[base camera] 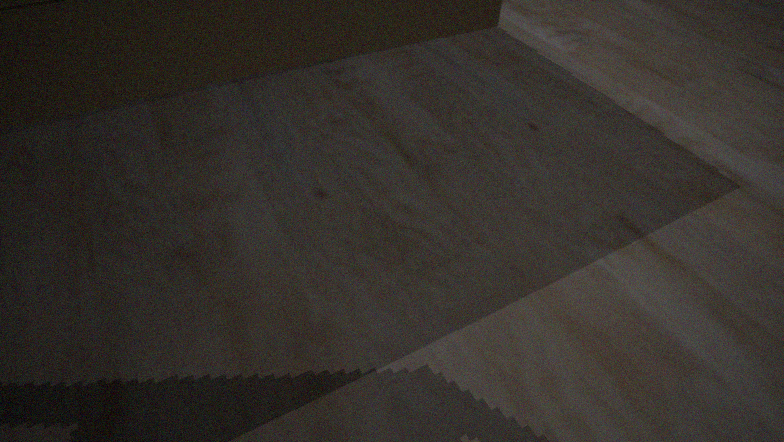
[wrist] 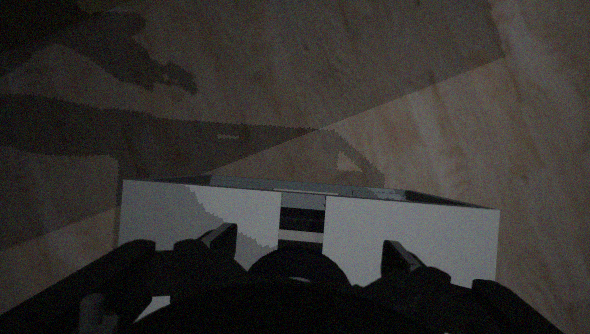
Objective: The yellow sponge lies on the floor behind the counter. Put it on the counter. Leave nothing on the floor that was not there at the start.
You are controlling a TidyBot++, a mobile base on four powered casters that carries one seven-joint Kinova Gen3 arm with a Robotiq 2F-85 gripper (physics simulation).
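Frame: origin at the arm's base, x ahead, y left, z up, level; centimetres.
Seen in the pictures: gripper, fingertip midpoint: (wrist: 307, 247).
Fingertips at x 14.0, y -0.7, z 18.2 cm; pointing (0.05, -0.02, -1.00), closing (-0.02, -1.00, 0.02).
A point is followed by its place in that frame.
The yellow sponge does not show in either view. A dark brown upright face (base camera: 219, 38) {x 79.6, y 18.3, z -33.0 cm}, which looks like a side of the counter, crosses the upper left of the base view; its top does not show. My gripper (wrist: 307, 247) {x 14.0, y -0.7, z 18.2 cm} is open in the wrist view, with its two black fingertips wide apart and no object between them. Behind the fingers is a white boxy body with a dark slot in its middle, which looks like my own base.
Pale wood-patterned floor (base camera: 631, 329) {x 32.2, y -25.7, z -39.7 cm} (wrist: 450, 140) {x 28.8, y -37.8, z -39.7 cm} shows in both views. A broad shadow lies along the foot of the brown face and ends in a straight edge at the right. Darker shadows, arm-like in shape, cross the floor at the left of the wrist view. Both views are dim and grainy.
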